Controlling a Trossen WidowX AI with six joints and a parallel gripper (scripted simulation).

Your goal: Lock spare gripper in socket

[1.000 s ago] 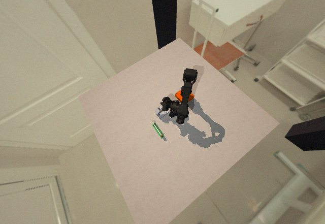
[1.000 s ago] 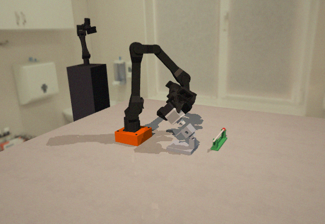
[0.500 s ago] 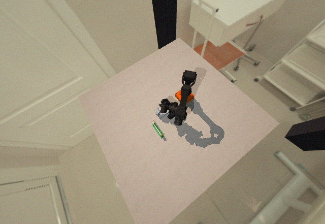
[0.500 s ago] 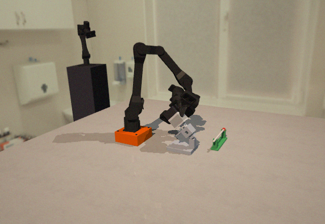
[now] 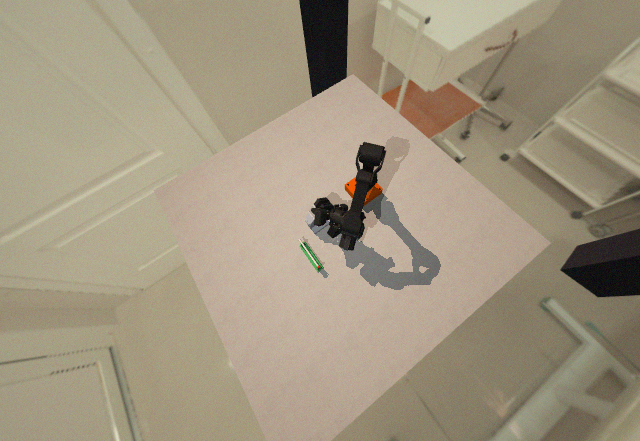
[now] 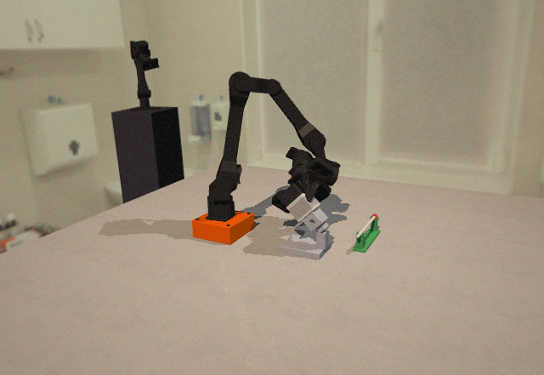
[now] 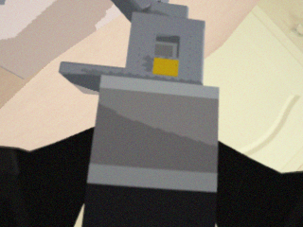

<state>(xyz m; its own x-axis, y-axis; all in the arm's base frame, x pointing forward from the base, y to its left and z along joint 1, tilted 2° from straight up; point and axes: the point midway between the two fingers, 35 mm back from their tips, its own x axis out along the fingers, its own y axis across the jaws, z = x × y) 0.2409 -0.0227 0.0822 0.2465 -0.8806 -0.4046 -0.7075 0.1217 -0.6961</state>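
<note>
My gripper tip is 10 mm to the right of the spare gripper. From my gripper tip the other things lie so: grey mount 60 mm below, 20 mm ahead, 10 mm to the left; then green stand 140 mm ahead, 110 mm to the left, 90 mm below.
</note>
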